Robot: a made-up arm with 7 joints.
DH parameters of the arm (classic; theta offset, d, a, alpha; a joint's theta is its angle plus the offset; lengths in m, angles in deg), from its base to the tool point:
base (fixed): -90 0.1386 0 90
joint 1: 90 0.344 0.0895 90
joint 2: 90 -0.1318 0.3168 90
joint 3: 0 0.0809 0.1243 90
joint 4: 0 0.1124 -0.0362 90
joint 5: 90 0.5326 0.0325 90
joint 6: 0 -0.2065 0.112 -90
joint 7: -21.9 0 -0.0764 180
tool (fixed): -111.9 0.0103 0 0
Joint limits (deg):
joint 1: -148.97..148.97
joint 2: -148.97..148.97
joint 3: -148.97..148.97
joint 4: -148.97..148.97
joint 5: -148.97..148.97
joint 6: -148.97..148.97
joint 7: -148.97..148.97
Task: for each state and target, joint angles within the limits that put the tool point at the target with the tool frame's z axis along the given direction. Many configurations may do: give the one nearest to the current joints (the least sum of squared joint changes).
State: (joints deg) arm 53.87 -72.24 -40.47 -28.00 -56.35 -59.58 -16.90
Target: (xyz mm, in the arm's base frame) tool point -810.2 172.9 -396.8 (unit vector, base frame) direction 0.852 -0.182 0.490
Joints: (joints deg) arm 82.03 -59.68 -34.82 7.81 -79.30 -39.54 -31.13
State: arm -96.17 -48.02 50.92 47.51 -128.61 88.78 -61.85
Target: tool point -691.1 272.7 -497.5 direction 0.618 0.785 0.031
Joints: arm -133.15 -46.65 110.90 53.30 -140.78 127.26 -58.08
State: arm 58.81 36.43 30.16 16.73 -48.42 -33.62 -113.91
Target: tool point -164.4 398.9 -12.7 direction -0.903 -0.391 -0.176
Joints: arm 44.42 80.02 -15.21 -35.83 -15.75 -17.85 -111.28
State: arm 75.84 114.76 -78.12 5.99 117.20 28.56 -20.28
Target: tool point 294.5 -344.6 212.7 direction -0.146 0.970 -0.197
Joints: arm 124.46 104.14 -33.63 21.36 78.75 73.67 -23.86
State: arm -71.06 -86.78 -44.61 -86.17 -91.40 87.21 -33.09
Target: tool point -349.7 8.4 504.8 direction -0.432 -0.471 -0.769
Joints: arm -107.30 -122.85 -2.27 -112.06 -137.29 55.70 -22.18
